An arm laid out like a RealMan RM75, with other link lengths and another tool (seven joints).
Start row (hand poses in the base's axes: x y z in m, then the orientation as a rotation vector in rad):
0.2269 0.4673 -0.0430 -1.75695 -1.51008 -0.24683
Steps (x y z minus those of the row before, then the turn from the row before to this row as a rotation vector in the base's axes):
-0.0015 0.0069 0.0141 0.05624 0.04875 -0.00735
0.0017 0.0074 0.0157 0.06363 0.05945 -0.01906
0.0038 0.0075 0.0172 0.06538 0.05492 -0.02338
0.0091 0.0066 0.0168 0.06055 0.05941 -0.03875
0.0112 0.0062 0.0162 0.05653 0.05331 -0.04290
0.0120 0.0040 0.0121 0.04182 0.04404 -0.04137
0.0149 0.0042 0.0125 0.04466 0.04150 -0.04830
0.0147 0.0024 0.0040 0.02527 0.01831 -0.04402
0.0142 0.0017 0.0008 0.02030 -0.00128 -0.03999
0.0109 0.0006 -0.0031 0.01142 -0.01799 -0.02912
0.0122 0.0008 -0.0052 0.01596 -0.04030 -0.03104
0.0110 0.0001 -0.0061 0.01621 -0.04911 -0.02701
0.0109 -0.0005 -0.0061 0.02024 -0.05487 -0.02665
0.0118 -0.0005 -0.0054 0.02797 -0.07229 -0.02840
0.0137 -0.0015 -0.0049 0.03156 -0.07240 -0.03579
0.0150 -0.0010 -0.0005 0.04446 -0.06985 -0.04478
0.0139 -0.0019 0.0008 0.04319 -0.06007 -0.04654
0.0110 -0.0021 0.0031 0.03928 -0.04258 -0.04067
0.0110 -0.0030 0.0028 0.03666 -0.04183 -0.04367
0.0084 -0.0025 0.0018 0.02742 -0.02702 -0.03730
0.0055 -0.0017 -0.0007 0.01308 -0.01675 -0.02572
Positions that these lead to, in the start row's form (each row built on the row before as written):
0.2254 0.4742 -0.0289 -1.71257 -1.44876 -0.24616
0.2271 0.4816 -0.0132 -1.66937 -1.36796 -0.24706
0.2309 0.4891 0.0040 -1.62720 -1.28714 -0.25500
0.2400 0.4957 0.0208 -1.59792 -1.19310 -0.26498
0.2512 0.5019 0.0370 -1.57329 -1.10241 -0.27970
0.2632 0.5059 0.0491 -1.55941 -1.02484 -0.29277
0.2781 0.5101 0.0616 -1.54540 -0.94351 -0.31341
0.2928 0.5125 0.0656 -1.54508 -0.88910 -0.34069
0.3070 0.5142 0.0664 -1.54569 -0.85424 -0.37844
0.3179 0.5148 0.0633 -1.54760 -0.84293 -0.41823
0.3301 0.5156 0.0581 -1.54354 -0.84564 -0.47902
0.3411 0.5157 0.0520 -1.53526 -0.85755 -0.54411
0.3520 0.5152 0.0459 -1.52109 -0.87203 -0.61502
0.3638 0.5147 0.0405 -1.49588 -0.89446 -0.70388
0.3775 0.5132 0.0356 -1.46925 -0.90911 -0.79924
0.3925 0.5122 0.0351 -1.43465 -0.90778 -0.90317
0.4064 0.5103 0.0359 -1.40295 -0.89730 -0.99951
0.4174 0.5082 0.0390 -1.37608 -0.87884 -1.07580
0.4284 0.5052 0.0418 -1.35197 -0.85877 -1.15238
0.4368 0.5027 0.0436 -1.33764 -0.83733 -1.20958
0.4423 0.5010 0.0429 -1.33297 -0.82500 -1.24584

